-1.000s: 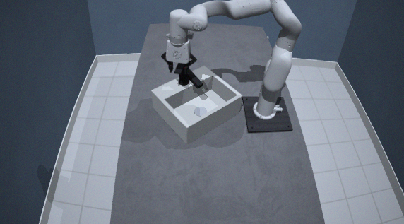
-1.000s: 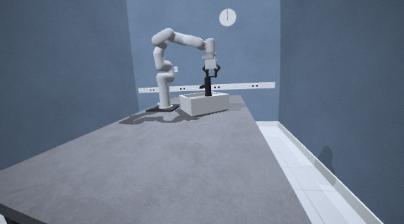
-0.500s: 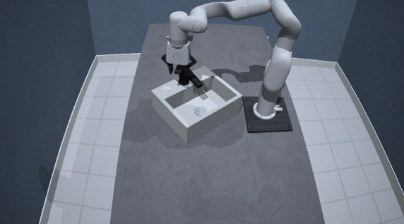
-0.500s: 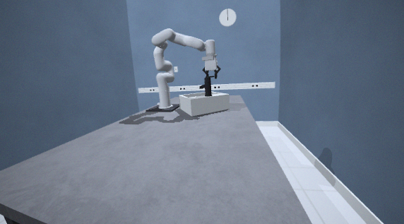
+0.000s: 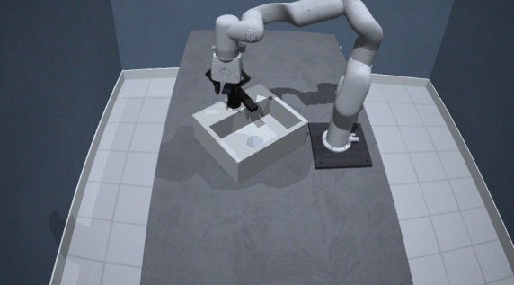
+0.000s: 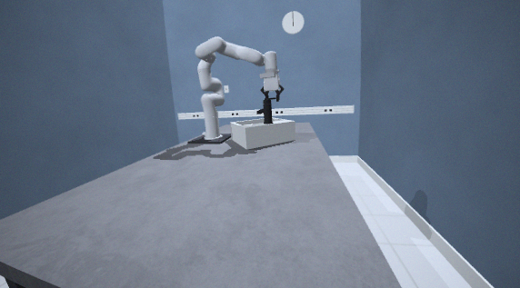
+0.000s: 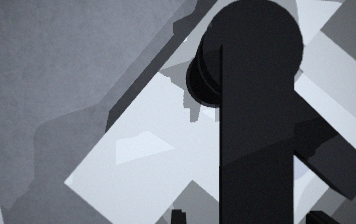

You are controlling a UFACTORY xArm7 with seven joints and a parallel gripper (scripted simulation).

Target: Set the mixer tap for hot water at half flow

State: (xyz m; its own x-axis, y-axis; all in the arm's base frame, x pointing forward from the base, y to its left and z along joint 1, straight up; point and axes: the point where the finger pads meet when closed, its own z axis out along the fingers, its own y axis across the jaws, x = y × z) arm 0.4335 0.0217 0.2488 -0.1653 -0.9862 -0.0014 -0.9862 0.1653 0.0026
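Right now my hand is 10 mm past the lever and 40 mm to the left of it. Also, from my hand: black mixer tap: 20 mm behind, 60 mm to the right, 40 mm below; white sink: 90 mm behind, 220 mm below.
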